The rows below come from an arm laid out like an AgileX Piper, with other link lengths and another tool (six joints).
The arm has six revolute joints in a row. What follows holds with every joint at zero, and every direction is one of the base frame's. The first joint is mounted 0.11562 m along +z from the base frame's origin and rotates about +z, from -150 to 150 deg. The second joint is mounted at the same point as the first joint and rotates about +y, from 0 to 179.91 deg. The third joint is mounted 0.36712 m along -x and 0.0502 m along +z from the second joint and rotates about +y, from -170 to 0 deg. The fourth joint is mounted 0.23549 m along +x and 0.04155 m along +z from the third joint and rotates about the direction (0.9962, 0, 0.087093), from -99.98 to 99.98 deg. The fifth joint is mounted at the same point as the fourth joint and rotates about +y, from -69.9 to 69.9 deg. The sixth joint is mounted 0.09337 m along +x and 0.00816 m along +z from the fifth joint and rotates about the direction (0.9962, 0, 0.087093), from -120 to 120 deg. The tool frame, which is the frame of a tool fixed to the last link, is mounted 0.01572 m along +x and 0.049 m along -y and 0.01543 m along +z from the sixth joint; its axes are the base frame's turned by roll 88.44, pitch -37.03 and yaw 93.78 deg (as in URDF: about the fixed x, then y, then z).
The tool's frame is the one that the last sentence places.
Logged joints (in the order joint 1, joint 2, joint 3, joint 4, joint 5, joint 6), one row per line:
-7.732 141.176 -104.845 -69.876 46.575 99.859
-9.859 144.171 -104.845 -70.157 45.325 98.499
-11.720 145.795 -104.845 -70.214 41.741 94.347
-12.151 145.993 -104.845 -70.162 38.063 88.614
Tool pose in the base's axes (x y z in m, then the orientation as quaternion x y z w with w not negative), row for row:
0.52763 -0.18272 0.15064 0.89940 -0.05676 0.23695 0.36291
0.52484 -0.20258 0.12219 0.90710 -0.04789 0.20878 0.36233
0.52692 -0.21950 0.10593 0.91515 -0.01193 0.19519 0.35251
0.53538 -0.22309 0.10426 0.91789 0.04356 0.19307 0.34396
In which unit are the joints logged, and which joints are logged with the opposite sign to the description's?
The joints are logged in degrees. Opposite sign: none.
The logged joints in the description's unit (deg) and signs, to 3 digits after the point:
-7.732 141.176 -104.845 -69.876 46.575 99.859
-9.859 144.171 -104.845 -70.157 45.325 98.499
-11.720 145.795 -104.845 -70.214 41.741 94.347
-12.151 145.993 -104.845 -70.162 38.063 88.614

